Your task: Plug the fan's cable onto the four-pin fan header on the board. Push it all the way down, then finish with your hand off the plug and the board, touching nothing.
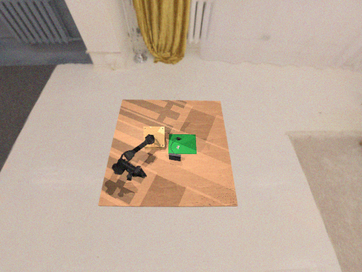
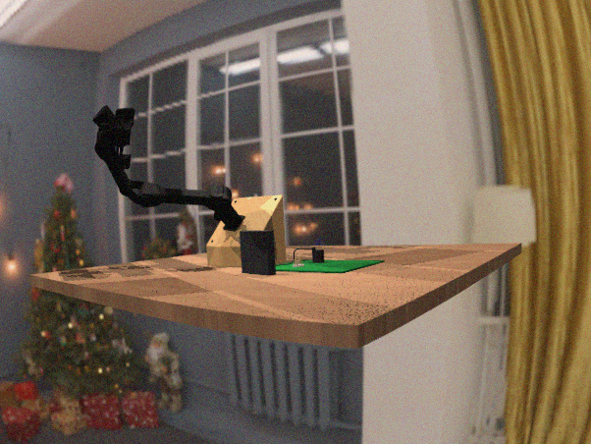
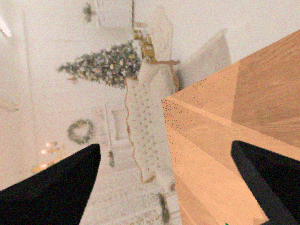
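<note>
My gripper tip is now 190 mm short of the fan plug, 560 mm to the right of it and 360 mm above it. From my gripper tip the other things lie so: board (240 mm ahead, 520 mm to the left, 400 mm below); black fan (180 mm ahead, 340 mm to the left, 320 mm below); fan header (200 mm ahead, 470 mm to the left, 380 mm below).
</note>
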